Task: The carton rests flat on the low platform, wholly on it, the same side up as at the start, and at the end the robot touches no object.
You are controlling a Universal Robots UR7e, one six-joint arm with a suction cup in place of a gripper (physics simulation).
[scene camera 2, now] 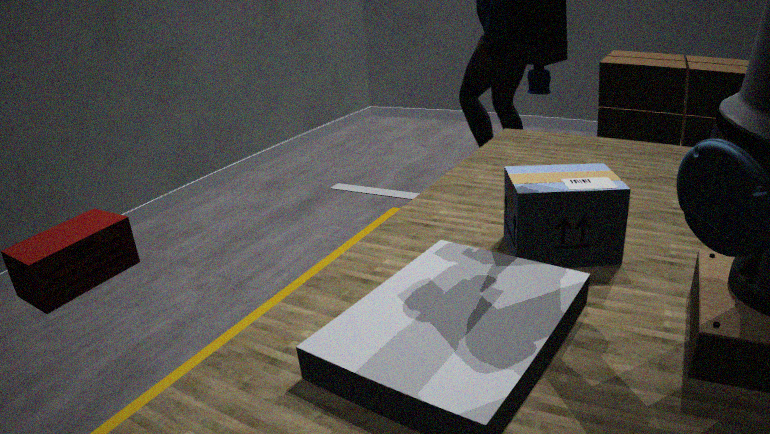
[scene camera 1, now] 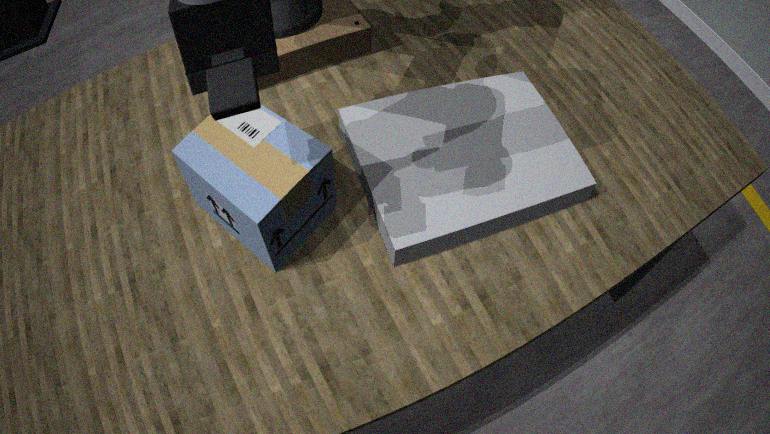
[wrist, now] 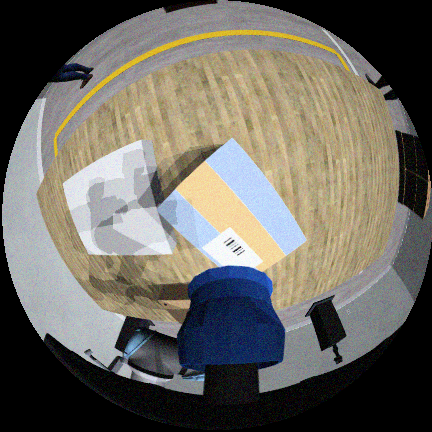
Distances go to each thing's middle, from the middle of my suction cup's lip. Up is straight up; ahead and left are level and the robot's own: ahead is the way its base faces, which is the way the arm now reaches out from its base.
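Labels:
Counted from my suction cup, the low platform [scene camera 2: 460,332] is 29 cm to the left, 25 cm below and 3 cm behind. The carton [scene camera 1: 270,184], which I also see, is 21 cm below my suction cup, 4 cm behind it and 2 cm to the right of it.

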